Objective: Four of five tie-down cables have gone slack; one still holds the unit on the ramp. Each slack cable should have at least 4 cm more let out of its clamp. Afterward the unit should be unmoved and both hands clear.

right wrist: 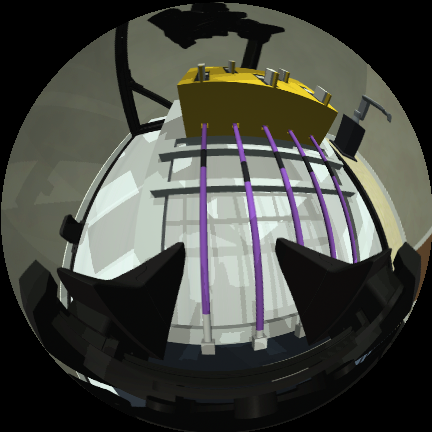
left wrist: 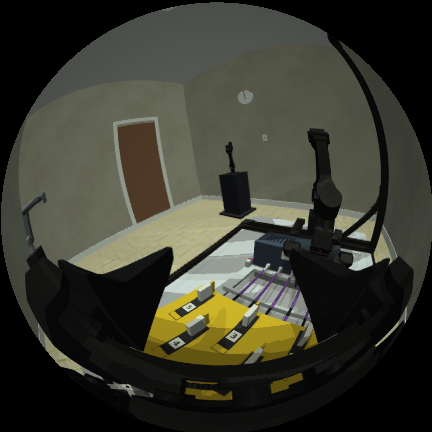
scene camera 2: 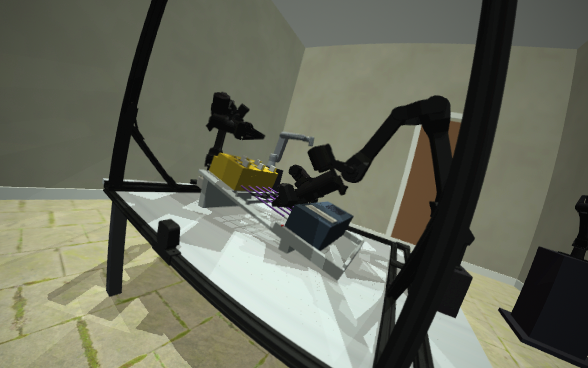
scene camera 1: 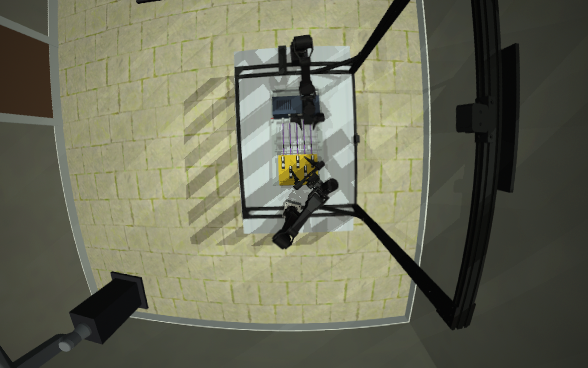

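Note:
The dark blue unit (scene camera 1: 286, 106) (scene camera 2: 320, 225) (left wrist: 268, 254) (right wrist: 185, 353) sits low on the sloped grey ramp (scene camera 2: 312, 254). Purple cables run from it to the yellow clamp box (scene camera 1: 284, 181) (scene camera 2: 226, 173) (right wrist: 250, 105). Black bands show on them near the box. White levers stand on the box, such as clamp 5's (left wrist: 205, 291) and clamp 3's (left wrist: 250, 315). My right gripper (scene camera 1: 307, 128) (right wrist: 231, 246) is partly open and empty, low over the cables' unit end; the leftmost cable (right wrist: 204, 215) and second cable (right wrist: 253, 225) pass through the gap in the right wrist view. My left gripper (scene camera 1: 299, 163) (left wrist: 233, 254) is open and empty above the box. Which cables are slack is unclear.
Ramp crossbars (right wrist: 250, 191) lie under the cables. A black frame (scene camera 1: 240, 150) (scene camera 2: 125, 115) surrounds the table, with a small black block (scene camera 2: 168, 234) on its near rail. The right arm's forearm hides part of the unit in scene camera 1.

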